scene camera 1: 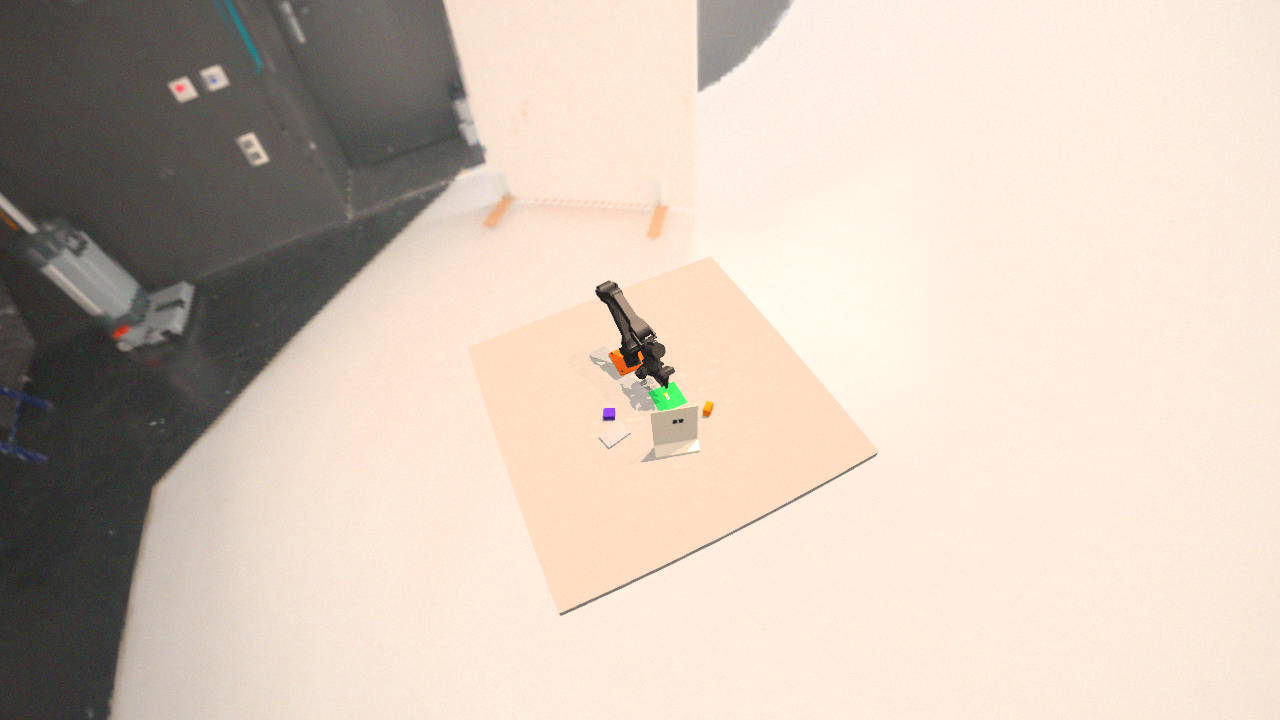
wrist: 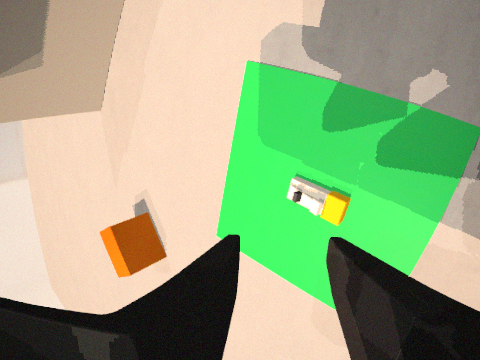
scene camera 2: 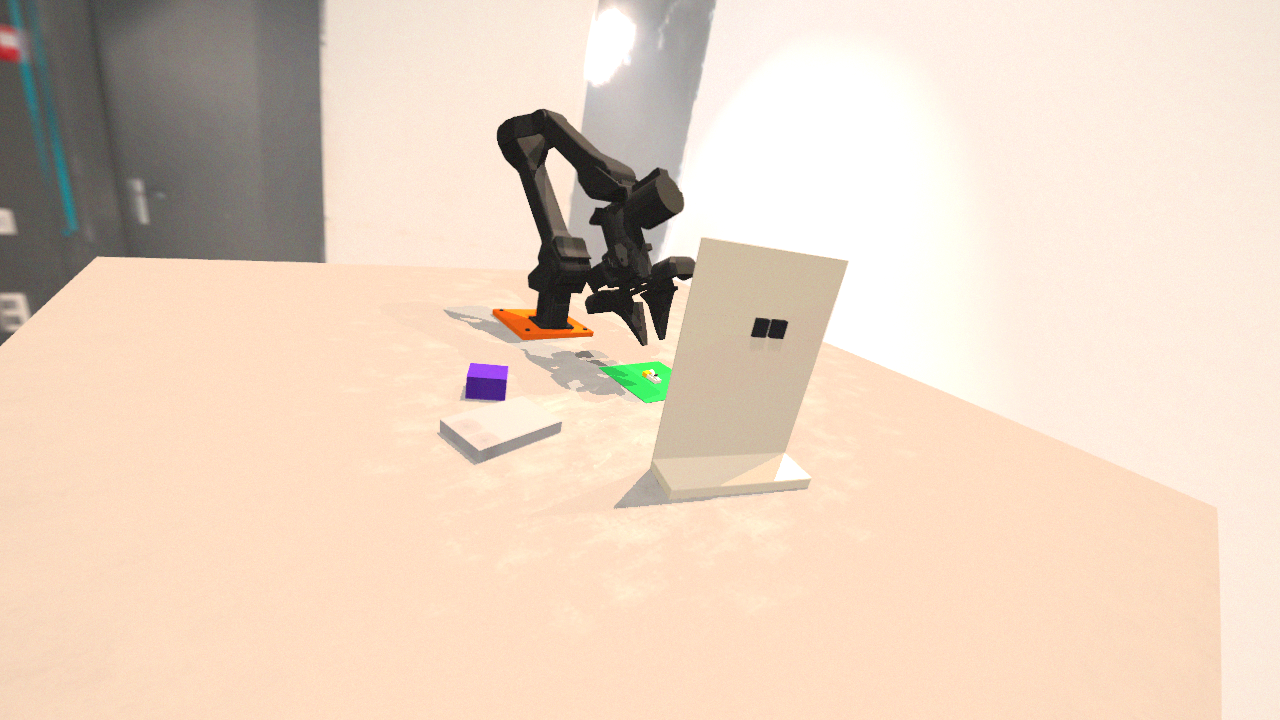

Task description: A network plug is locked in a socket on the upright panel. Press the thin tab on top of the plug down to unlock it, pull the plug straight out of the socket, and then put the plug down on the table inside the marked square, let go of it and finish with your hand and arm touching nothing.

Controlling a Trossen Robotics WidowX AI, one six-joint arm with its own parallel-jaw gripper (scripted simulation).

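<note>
Scene camera 1: the gripper, also visible in the wrist view. In the pictures too: a network plug, a purple cube, an orange cube, a green marked square, an upright panel.
</note>
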